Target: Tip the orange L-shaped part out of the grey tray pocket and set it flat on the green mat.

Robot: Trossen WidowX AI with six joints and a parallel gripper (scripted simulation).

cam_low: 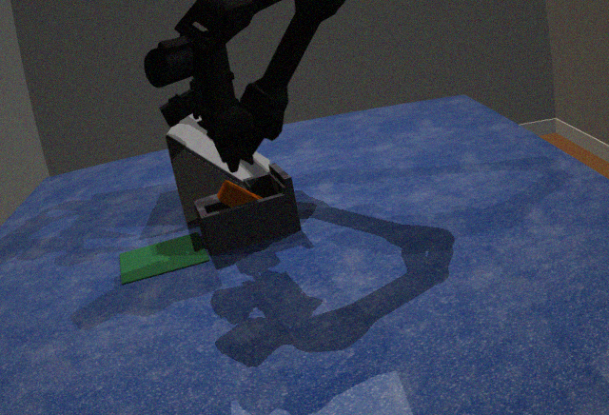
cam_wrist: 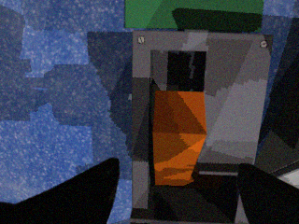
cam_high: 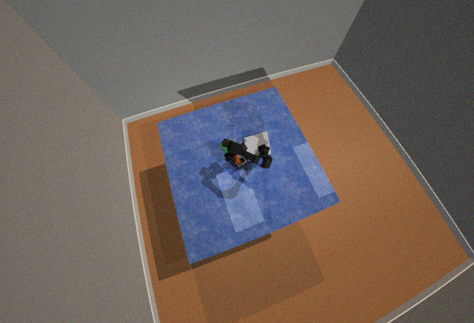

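My gripper tip is 20 mm past the orange L-shaped part, 30 mm to the right of it and 80 mm above it. Also, from my gripper tip: green mat 10 mm ahead, 150 mm to the right, 140 mm below.
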